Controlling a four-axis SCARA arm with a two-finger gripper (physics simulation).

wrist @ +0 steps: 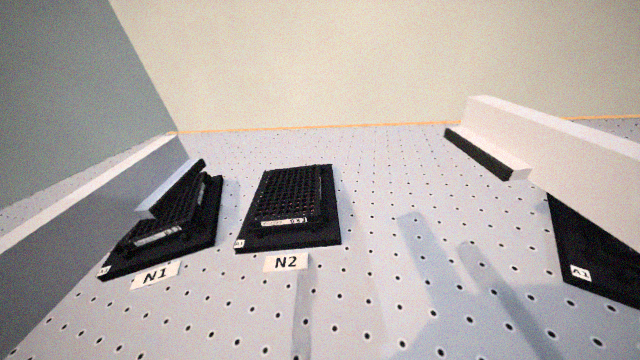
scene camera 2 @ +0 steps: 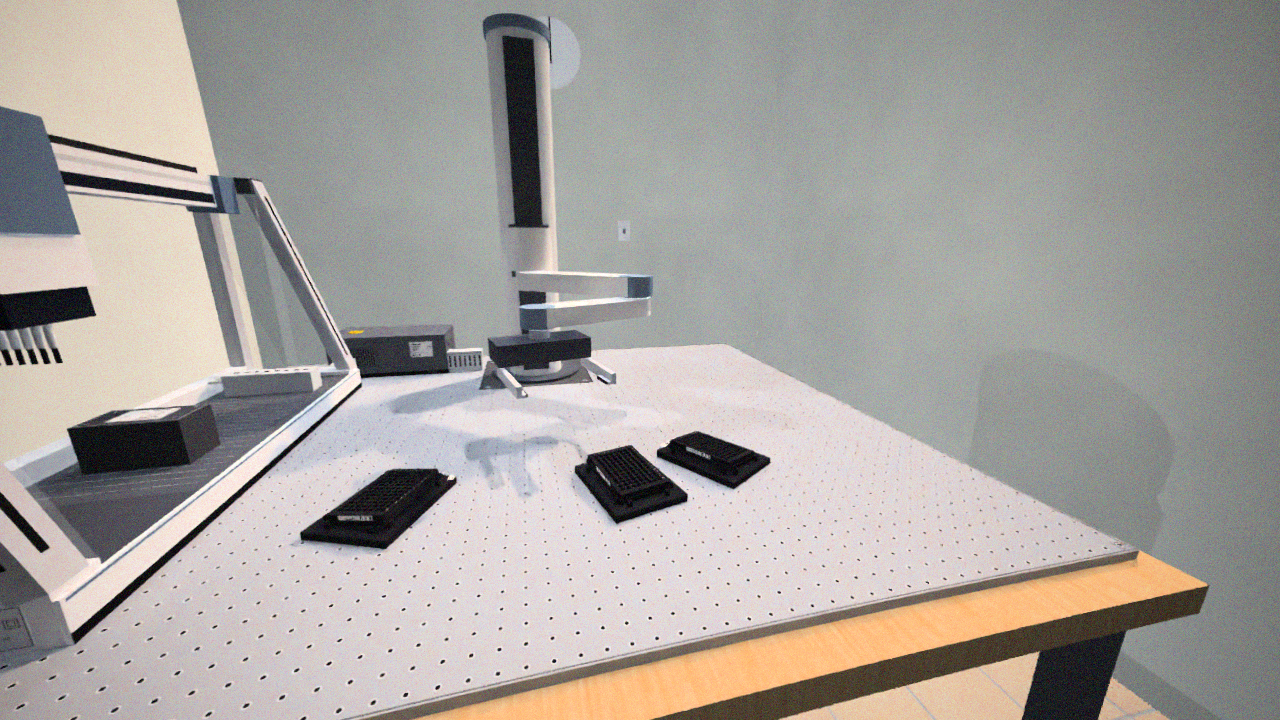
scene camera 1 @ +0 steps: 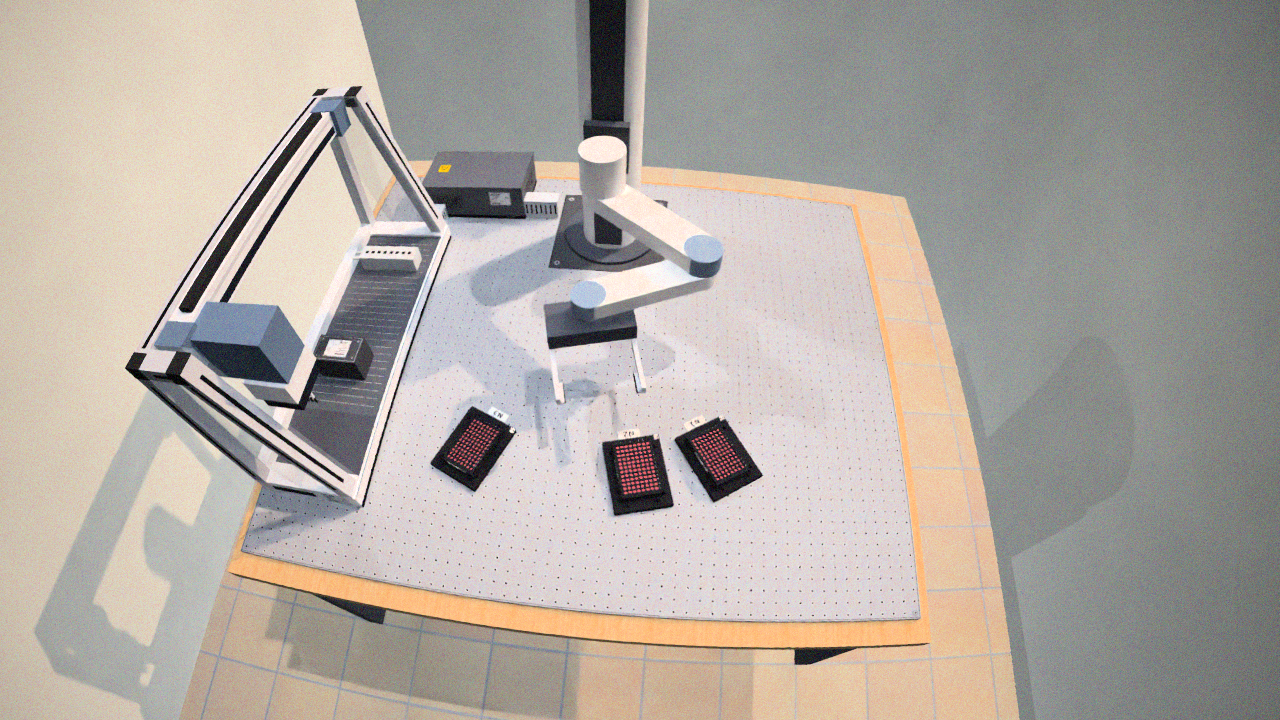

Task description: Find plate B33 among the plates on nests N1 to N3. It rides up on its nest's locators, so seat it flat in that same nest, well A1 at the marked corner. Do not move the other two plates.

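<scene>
My gripper (scene camera 1: 599, 394) (scene camera 2: 565, 385) (wrist: 318, 134) is open and empty above the table, on the column's side of the nests. Nest N2 (scene camera 1: 640, 506) (scene camera 2: 631, 513) (wrist: 327, 239) bears a black plate (scene camera 1: 637, 465) (scene camera 2: 631, 471) (wrist: 290, 195); its label is too blurred to read surely. Nest N1 (scene camera 1: 742, 483) (scene camera 2: 738, 479) (wrist: 200, 240) bears another plate (scene camera 1: 718, 454) (scene camera 2: 713, 449), partly behind the left finger in the wrist view. Nest N3 (scene camera 1: 474, 481) (scene camera 2: 349, 537) (wrist: 580, 250) bears a third plate (scene camera 1: 475, 445) (scene camera 2: 384, 497), hidden in the wrist view. I cannot tell which plate rides up.
A gantry frame with a blue head (scene camera 1: 248, 340) (scene camera 2: 31, 174) stands at the left, over a dark deck holding a black box (scene camera 1: 344, 356) (scene camera 2: 143, 438). A grey case (scene camera 1: 478, 183) (scene camera 2: 398, 349) stands at the back, left of the arm's column (scene camera 1: 611, 80) (scene camera 2: 523, 134).
</scene>
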